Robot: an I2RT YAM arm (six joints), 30 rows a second.
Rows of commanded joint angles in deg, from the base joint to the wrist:
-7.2 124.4 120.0 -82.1 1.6 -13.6
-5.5 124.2 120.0 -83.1 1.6 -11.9
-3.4 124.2 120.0 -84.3 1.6 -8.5
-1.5 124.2 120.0 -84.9 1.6 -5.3
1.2 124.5 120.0 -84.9 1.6 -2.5
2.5 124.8 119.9 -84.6 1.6 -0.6
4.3 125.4 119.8 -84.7 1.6 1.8
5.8 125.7 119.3 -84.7 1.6 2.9
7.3 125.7 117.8 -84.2 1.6 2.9
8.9 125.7 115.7 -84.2 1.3 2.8
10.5 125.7 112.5 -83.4 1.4 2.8
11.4 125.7 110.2 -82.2 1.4 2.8
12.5 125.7 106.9 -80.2 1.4 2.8
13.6 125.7 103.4 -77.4 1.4 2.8
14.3 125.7 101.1 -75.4 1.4 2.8
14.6 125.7 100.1 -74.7 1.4 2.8
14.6 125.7 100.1 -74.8 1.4 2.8
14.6 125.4 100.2 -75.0 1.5 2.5
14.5 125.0 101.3 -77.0 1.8 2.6
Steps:
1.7 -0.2 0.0 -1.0 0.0 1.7
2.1 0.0 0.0 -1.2 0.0 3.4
1.9 0.0 0.0 -0.6 0.0 3.2
2.7 0.3 0.0 0.0 0.0 2.8
1.3 0.3 -0.1 0.3 0.0 1.9
1.8 0.6 -0.1 -0.1 0.0 2.4
1.5 0.3 -0.5 0.0 0.0 1.1
1.5 0.0 -1.5 0.5 0.0 0.0
1.6 0.0 -2.1 0.0 -0.3 -0.1
1.6 0.0 -3.2 0.8 0.1 0.0
0.9 0.0 -2.3 1.2 0.0 0.0
1.1 0.0 -3.3 2.0 0.0 0.0
1.1 0.0 -3.5 2.8 0.0 0.0
0.7 0.0 -2.3 2.0 0.0 0.0
0.3 0.0 -1.0 0.7 0.0 0.0
0.0 0.0 0.0 -0.1 0.0 0.0
0.0 -0.3 0.1 -0.2 0.1 -0.3
-0.1 -0.4 1.1 -2.0 0.3 0.1

